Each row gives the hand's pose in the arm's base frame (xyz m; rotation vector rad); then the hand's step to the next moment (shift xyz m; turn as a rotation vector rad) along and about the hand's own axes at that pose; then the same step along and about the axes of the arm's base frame.
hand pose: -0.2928 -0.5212 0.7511 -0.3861 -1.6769 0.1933
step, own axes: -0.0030 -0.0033 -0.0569 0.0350 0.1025 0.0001
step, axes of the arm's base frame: 0.0559 -0.0095 0.0066 0.0107 0.1077 -0.0030
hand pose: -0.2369 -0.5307 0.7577 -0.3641 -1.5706 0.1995
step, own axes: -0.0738 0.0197 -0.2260 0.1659 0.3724 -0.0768
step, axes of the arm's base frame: 0.2269 -0.0299 -0.0674 0.1156 0.3974 0.0283
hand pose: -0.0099 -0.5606 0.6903 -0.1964 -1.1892 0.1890
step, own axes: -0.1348 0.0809 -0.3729 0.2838 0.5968 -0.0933
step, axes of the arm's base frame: 0.2954 0.0253 -0.2754 0.1639 0.6429 0.0722
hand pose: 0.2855 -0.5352 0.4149 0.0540 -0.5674 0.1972
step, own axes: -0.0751 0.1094 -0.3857 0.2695 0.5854 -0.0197
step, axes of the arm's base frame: 0.1200 0.1349 -0.3658 0.1155 0.6216 0.1266
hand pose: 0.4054 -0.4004 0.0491 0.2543 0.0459 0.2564
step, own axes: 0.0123 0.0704 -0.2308 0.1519 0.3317 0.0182
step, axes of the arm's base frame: -0.0232 0.1251 -0.2054 0.0669 0.3449 0.1001
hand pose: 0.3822 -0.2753 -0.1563 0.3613 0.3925 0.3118
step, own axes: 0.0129 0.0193 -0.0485 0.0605 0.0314 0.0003
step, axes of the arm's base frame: -0.0135 0.0354 -0.0382 0.0462 0.0497 -0.0062
